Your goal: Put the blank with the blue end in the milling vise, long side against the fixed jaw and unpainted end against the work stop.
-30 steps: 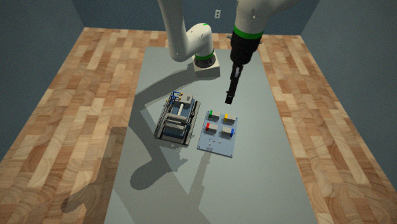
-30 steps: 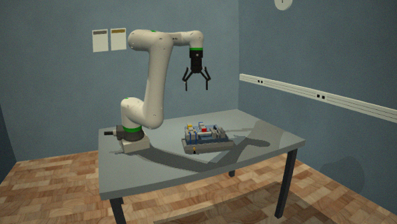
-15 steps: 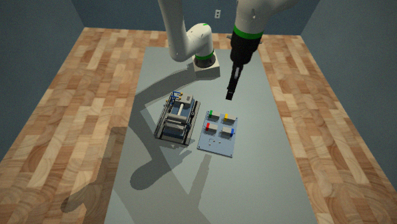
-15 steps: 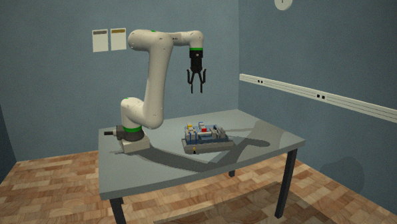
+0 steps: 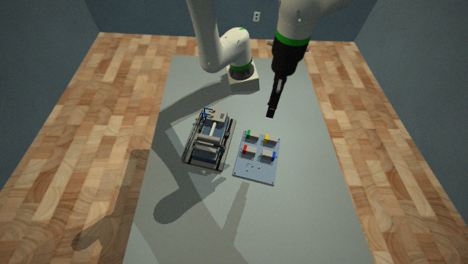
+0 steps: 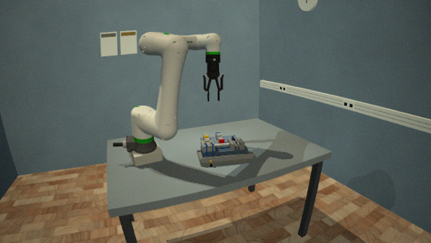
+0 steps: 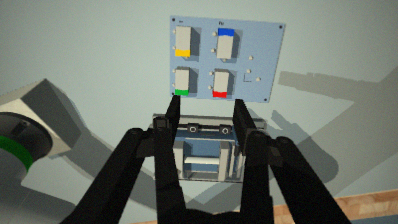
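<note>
Right now my hand is 40 mm short of the plate, 10 mm to the left of it and 320 mm above it. From my hand the other things lie so: yellow-ended blank: 50 mm behind, 50 mm to the left, 290 mm below; then red-ended blank: 30 mm ahead, 50 mm to the right, 290 mm below; then green-ended blank: 60 mm behind, 40 mm to the right, 290 mm below.
</note>
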